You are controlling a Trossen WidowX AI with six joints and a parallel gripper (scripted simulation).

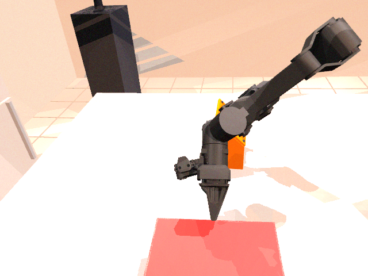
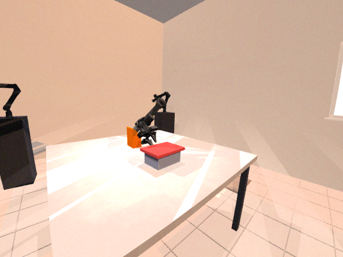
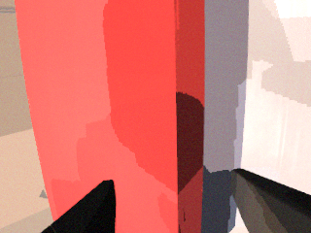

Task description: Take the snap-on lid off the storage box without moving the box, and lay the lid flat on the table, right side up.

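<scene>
The lid lies 90 mm ahead of my gripper tip, 10 mm to the left of it and 10 mm below it. From my gripper tip the other things lie so: grey storage box (90 mm ahead, 50 mm below, 10 mm to the left).
</scene>
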